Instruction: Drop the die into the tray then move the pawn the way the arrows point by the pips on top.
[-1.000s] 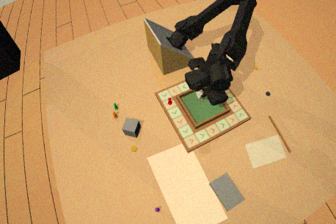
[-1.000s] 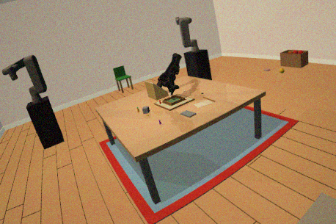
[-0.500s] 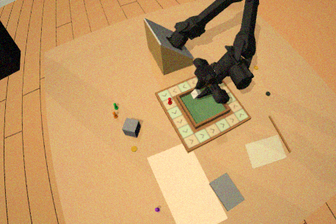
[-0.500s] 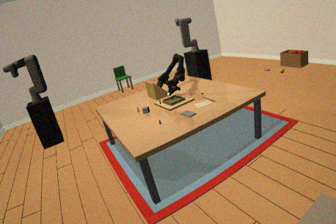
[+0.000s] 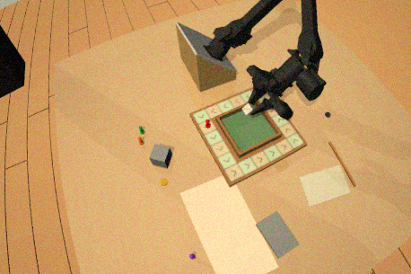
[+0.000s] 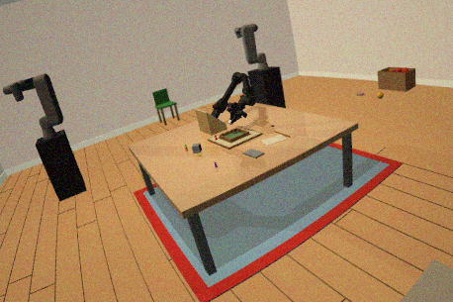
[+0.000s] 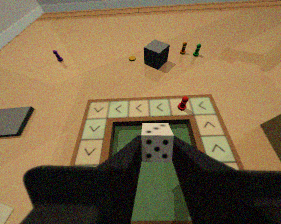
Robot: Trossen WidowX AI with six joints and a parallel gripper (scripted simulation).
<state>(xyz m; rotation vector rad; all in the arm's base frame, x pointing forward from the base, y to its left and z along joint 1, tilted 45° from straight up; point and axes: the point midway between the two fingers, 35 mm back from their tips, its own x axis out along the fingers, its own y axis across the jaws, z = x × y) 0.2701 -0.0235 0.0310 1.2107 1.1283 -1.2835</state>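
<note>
The white die lies right at my gripper tip. The rest, counted from my gripper tip: red pawn: 10 cm to the right, 9 cm below, 7 cm behind; then green tray: 11 cm below, 1 cm to the left; then grey cube: 28 cm to the right, 9 cm below, 3 cm behind.
</note>
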